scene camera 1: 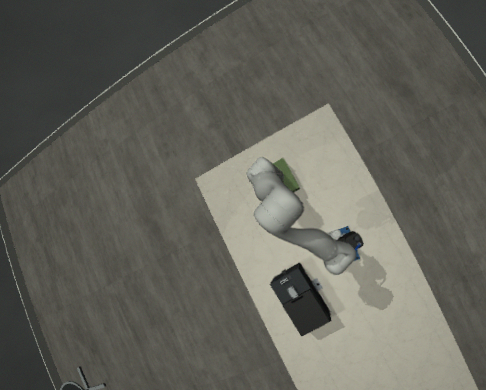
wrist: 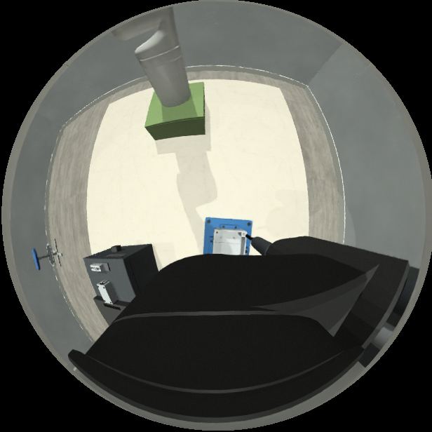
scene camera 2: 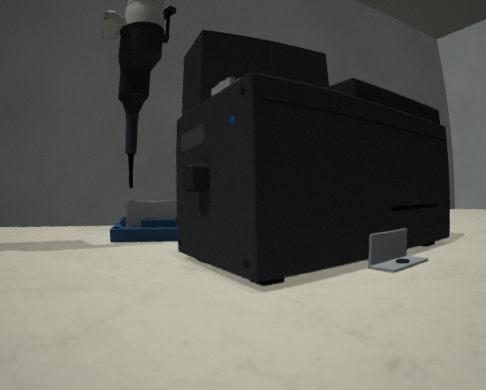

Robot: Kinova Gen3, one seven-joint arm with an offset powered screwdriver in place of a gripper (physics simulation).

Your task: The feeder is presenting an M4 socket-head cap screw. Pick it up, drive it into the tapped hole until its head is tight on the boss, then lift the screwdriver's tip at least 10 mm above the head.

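Observation:
My screwdriver's tip (scene camera 2: 131, 187) (wrist: 247, 236) points down with a visible gap above the light grey housing (scene camera 2: 155, 209) (wrist: 229, 242). It is over the housing's corner in the wrist view. No screw shows on the tip. A very small bump (scene camera 2: 131, 201) shows at the housing's top edge below the tip; it is too small to tell whether it is the screw head. The housing sits in a blue fixture (scene camera 1: 345, 230) (scene camera 2: 145, 235) (wrist: 229, 221). The tapped hole cannot be made out. The black feeder (scene camera 1: 310, 312) (scene camera 2: 325, 185) (wrist: 117, 272) stands beside the fixture.
A small grey angle bracket (scene camera 1: 317, 284) (scene camera 2: 387, 249) is beside the feeder. A green block (scene camera 1: 286, 174) (wrist: 175, 126) lies by the arm's base. The pale table (scene camera 1: 390, 330) (wrist: 260, 150) carries these things. My black tool body (wrist: 215, 320) hides much of the wrist view.

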